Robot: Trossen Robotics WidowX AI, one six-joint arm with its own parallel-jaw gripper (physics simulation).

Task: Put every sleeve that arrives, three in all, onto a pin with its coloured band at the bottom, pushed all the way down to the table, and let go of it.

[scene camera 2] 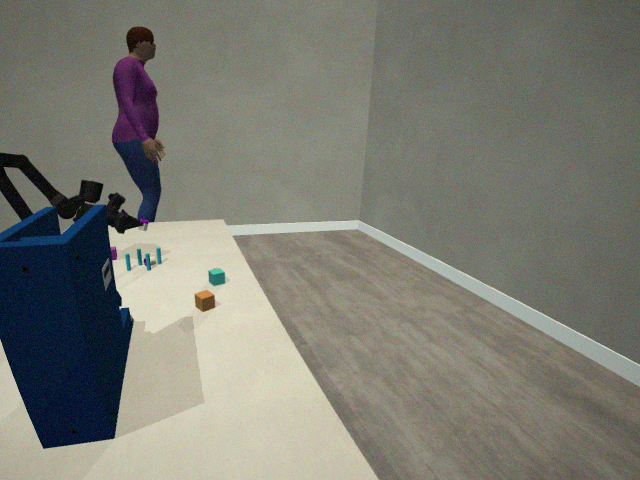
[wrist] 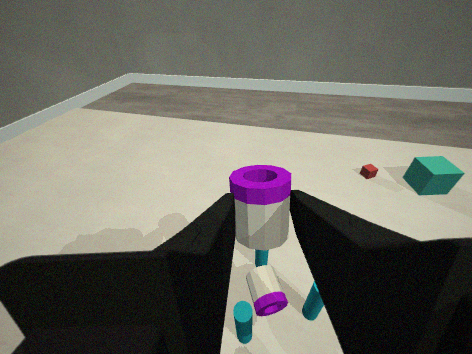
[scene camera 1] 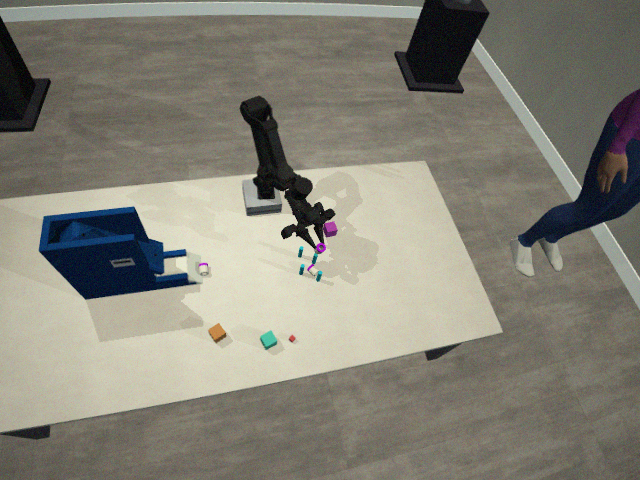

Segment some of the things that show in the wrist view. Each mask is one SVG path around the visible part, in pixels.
My gripper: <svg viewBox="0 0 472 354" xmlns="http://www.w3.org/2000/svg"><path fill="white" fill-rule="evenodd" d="M234 193L224 194L184 229L152 251L36 255L19 258L0 267L0 301L25 336L11 354L220 354L236 233ZM291 190L290 213L295 233L344 354L472 354L472 238L419 241L369 222L303 191Z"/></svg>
A teal cube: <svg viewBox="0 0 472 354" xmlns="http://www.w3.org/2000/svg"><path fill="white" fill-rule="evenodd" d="M415 157L402 178L418 195L448 194L465 174L443 156Z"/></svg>
